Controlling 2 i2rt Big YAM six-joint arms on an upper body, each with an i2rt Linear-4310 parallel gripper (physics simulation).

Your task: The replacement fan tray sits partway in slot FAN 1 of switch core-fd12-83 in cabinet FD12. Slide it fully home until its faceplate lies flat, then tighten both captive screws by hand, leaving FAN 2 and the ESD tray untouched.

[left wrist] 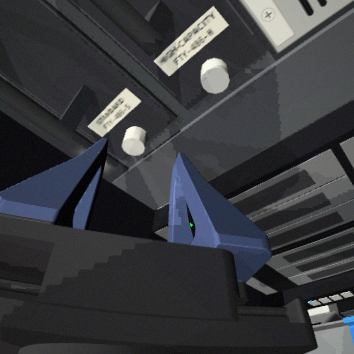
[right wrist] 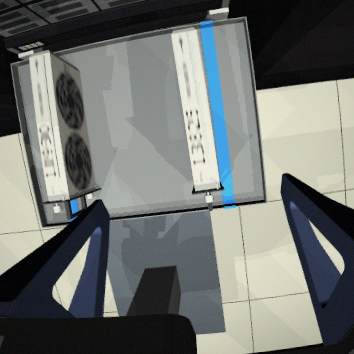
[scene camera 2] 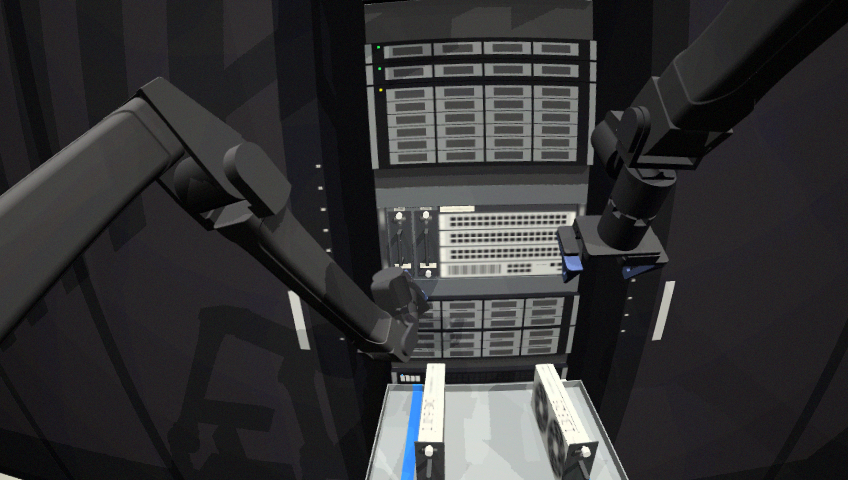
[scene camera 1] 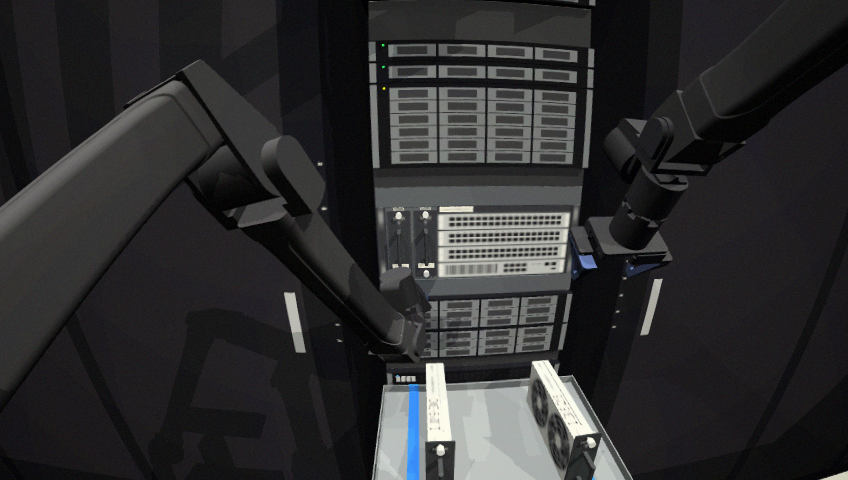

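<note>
The left-hand fan tray [scene camera 1: 398, 243] [scene camera 2: 400, 243], with the STANDARD label [left wrist: 114, 112], stands in the switch; slot labels are unreadable. Its top screw [scene camera 1: 398, 215] [scene camera 2: 398, 215] is white; its bottom screw [left wrist: 134, 141] shows just beyond my left fingertips. My left gripper [scene camera 2: 416, 282] [left wrist: 141, 154] is partly open and empty below the faceplate, its tips either side of that screw in the picture. Whether the faceplate is flush is unclear. The HIGH-CAPACITY tray [scene camera 1: 425, 237] [scene camera 2: 426, 237] is beside it. My right gripper [scene camera 1: 602, 276] [scene camera 2: 596, 277] [right wrist: 190, 194] is wide open, empty, right of the switch.
The grey ESD tray [scene camera 1: 487, 416] [scene camera 2: 487, 416] [right wrist: 135, 150] lies below, holding one fan module [scene camera 1: 436, 404] [scene camera 2: 432, 410] [right wrist: 192, 110] beside a blue strip and another fan module [scene camera 1: 550, 416] [scene camera 2: 556, 416] [right wrist: 45, 125]. Line cards [scene camera 1: 505, 243] fill the switch's right part.
</note>
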